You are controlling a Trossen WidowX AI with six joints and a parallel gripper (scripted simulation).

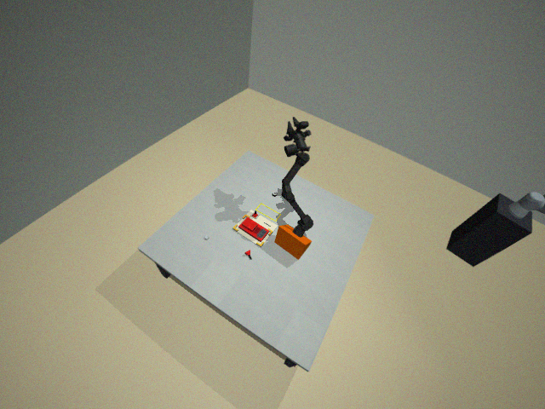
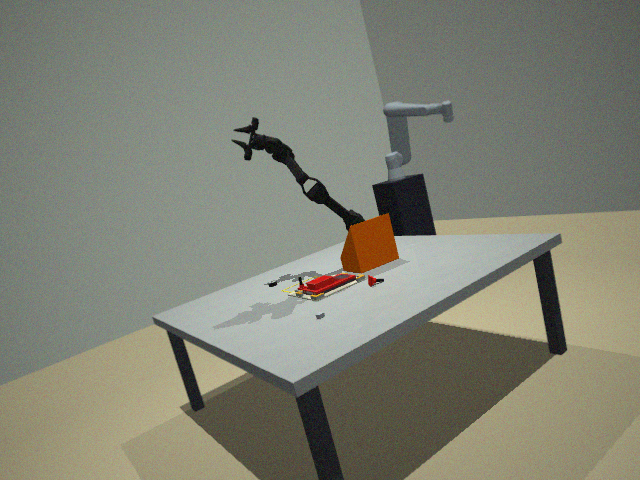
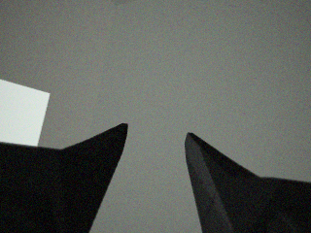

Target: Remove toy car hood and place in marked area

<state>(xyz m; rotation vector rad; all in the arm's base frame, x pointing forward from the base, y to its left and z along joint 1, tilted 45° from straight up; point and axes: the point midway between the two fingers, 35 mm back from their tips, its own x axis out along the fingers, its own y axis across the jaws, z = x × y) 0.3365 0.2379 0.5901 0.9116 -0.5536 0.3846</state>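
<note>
My gripper tip is now 68 cm above the hood, 38 cm to the right of it and 7 cm past it.
</note>
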